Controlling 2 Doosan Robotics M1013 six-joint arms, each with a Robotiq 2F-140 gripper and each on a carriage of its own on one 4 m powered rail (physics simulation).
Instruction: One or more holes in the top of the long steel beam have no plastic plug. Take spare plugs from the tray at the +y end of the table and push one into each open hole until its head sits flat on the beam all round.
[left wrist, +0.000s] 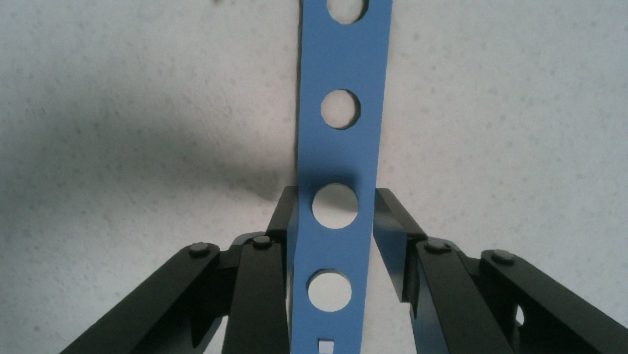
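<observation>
A narrow blue strip (342, 60), by its look the spare-plug tray, runs from top to bottom in the left wrist view. Two round holes near its top are open and show the pale surface below. A pale round plug head (335, 212) sits in the strip lower down, partly in shadow. A second pale plug head (330, 291) sits nearer the bottom edge. My left gripper (336, 209) is open and empty, with one fingertip at each side of the strip, level with the upper plug head. The dark steel beam and my right gripper do not show.
A speckled pale grey surface (500, 125) lies on both sides of the strip. A soft shadow falls on it to the left. A small pale square (326, 347) shows on the strip at the bottom edge. A small brownish spot is at the top left.
</observation>
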